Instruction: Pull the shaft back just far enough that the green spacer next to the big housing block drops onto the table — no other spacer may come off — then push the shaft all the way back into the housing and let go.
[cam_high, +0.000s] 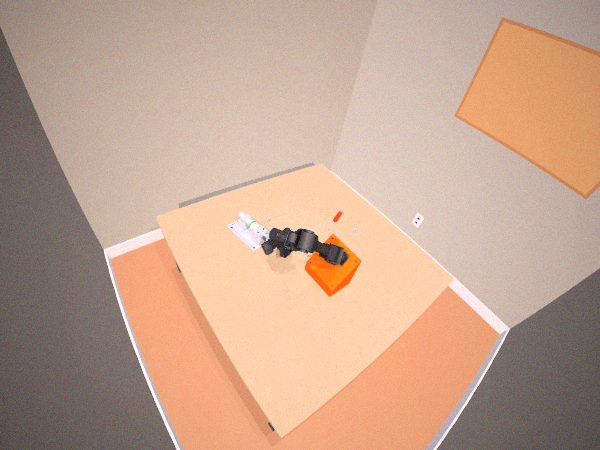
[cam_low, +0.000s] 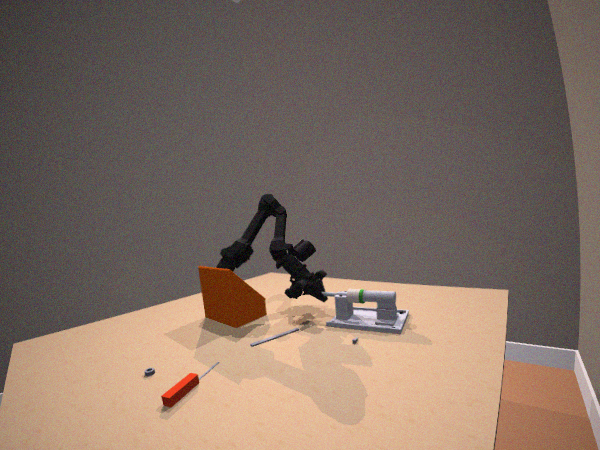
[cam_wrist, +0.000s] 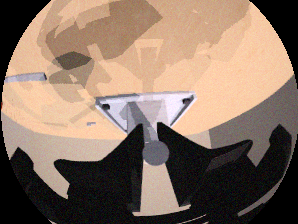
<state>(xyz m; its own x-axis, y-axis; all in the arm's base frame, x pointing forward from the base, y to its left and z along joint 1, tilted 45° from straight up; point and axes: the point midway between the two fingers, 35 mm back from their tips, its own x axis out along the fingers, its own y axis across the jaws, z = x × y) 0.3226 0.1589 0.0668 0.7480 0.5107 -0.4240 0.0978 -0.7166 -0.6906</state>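
Now: gripper tip 5 cm short of the horizontal shaft, 1 cm to the right of it and 2 cm below it. Also, from my gripper tip: green spacer: 13 cm ahead, 1 cm to the left, 2 cm above; small bolt: 17 cm ahead, 13 cm to the right, 5 cm below; white spacer: 12 cm ahead, 1 cm to the left, 2 cm above.
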